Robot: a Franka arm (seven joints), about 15 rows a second.
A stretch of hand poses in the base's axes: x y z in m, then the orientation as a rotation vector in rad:
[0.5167, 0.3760, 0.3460, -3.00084, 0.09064, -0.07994]
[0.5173, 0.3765, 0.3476, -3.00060, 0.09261, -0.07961]
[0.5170, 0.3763, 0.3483, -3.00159, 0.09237, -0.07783]
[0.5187, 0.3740, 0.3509, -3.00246, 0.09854, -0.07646]
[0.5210, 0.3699, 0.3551, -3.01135, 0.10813, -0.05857]
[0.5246, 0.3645, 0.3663, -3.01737, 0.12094, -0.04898]
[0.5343, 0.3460, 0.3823, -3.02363, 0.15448, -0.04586]
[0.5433, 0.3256, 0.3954, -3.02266, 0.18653, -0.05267]
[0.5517, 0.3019, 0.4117, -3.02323, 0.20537, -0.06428]
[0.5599, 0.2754, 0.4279, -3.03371, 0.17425, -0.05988]
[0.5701, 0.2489, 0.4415, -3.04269, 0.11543, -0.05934]
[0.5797, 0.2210, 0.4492, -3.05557, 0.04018, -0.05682]
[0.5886, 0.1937, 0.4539, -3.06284, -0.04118, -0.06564]
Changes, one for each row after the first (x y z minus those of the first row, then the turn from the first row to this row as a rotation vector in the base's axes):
[0.0006, 0.0005, 0.0016, 0.00023, 0.00030, -0.00129]
[0.0003, 0.0003, 0.0023, -0.00067, 0.00151, -0.00105]
[0.0020, -0.0020, 0.0049, -0.00156, 0.00275, -0.00508]
[0.0043, -0.0061, 0.0091, -0.00984, 0.01540, -0.01063]
[0.0079, -0.0115, 0.0203, -0.01574, 0.02256, -0.01865]
[0.0176, -0.0300, 0.0363, -0.02275, 0.02642, -0.04059]
[0.0266, -0.0504, 0.0494, -0.02319, 0.02341, -0.06200]
[0.0350, -0.0741, 0.0657, -0.02504, 0.01670, -0.07491]
[0.0432, -0.1006, 0.0819, -0.03400, 0.01855, -0.05414]
[0.0534, -0.1271, 0.0955, -0.04130, 0.01654, -0.01552]
[0.0630, -0.1550, 0.1032, -0.05355, 0.01527, 0.03366]
[0.0719, -0.1823, 0.1079, -0.06259, 0.00618, 0.08607]

